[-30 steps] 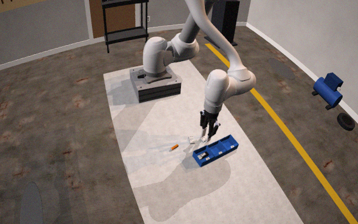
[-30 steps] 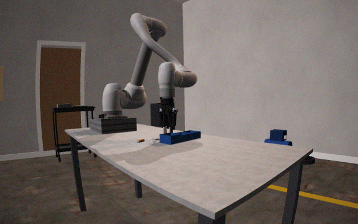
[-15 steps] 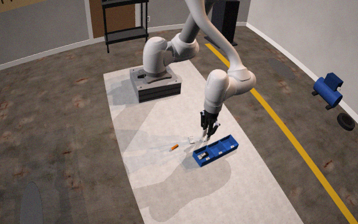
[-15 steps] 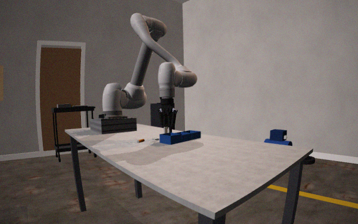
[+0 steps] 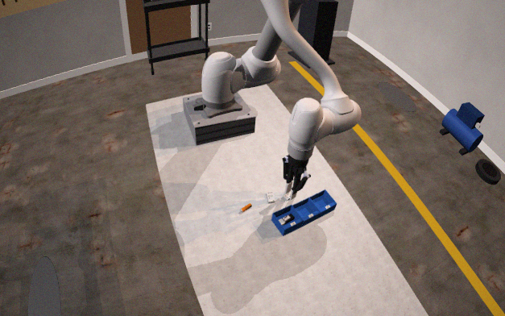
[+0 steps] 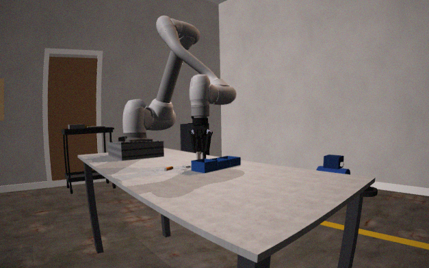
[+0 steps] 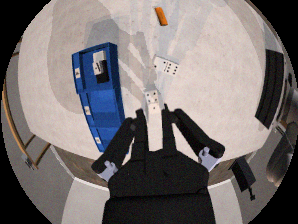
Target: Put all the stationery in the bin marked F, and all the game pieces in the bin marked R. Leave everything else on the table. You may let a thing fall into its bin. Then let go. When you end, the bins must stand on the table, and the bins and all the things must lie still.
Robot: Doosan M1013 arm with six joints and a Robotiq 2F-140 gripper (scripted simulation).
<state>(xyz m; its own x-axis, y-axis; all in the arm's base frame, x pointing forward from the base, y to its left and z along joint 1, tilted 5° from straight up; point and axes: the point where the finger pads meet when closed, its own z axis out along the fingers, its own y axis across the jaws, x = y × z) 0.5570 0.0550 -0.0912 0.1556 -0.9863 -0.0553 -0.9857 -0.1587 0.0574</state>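
My hand is 190 mm to the left of the orange cylinder, 30 mm above it and 20 mm past it. Round my hand: grey-white piece (100 mm ahead, 90 mm to the right, 10 mm below); white domino tile (30 mm below); black piece (100 mm ahead, 90 mm to the right, 20 mm below).
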